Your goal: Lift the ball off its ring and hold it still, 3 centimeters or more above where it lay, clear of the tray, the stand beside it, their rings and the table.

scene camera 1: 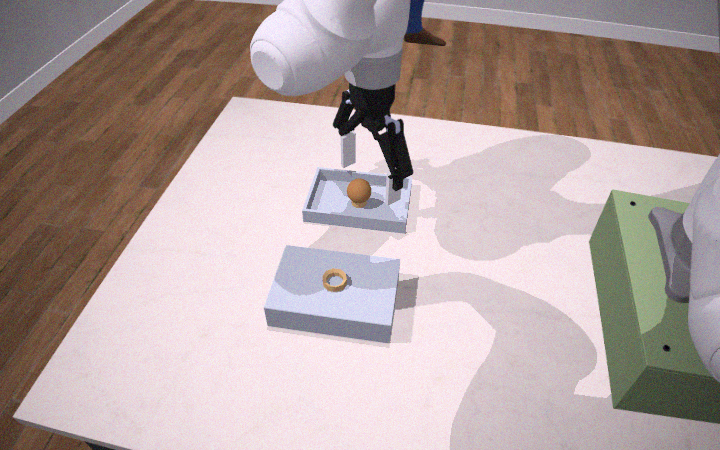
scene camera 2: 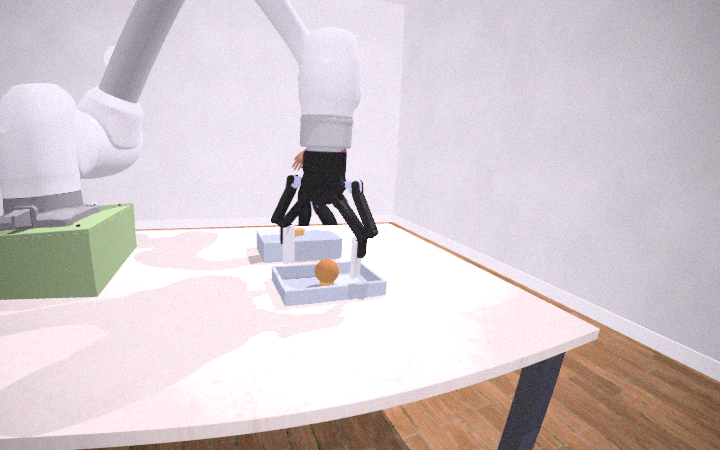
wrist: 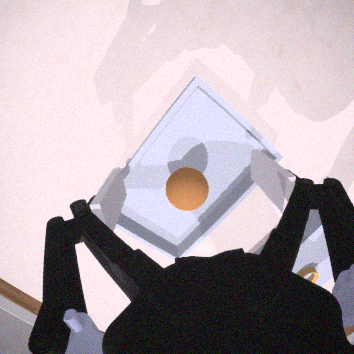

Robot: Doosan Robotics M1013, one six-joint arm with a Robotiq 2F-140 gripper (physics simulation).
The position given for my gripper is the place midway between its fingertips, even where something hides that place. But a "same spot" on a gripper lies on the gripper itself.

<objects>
My gripper shows in scene camera 1, in scene camera 2 and in the wrist view (187, 172). The same spot on my gripper: (scene camera 2: 369, 229) is (scene camera 1: 344, 120). The same spot on a grey-blue block stand: (wrist: 312, 262) is (scene camera 1: 350, 279).
</objects>
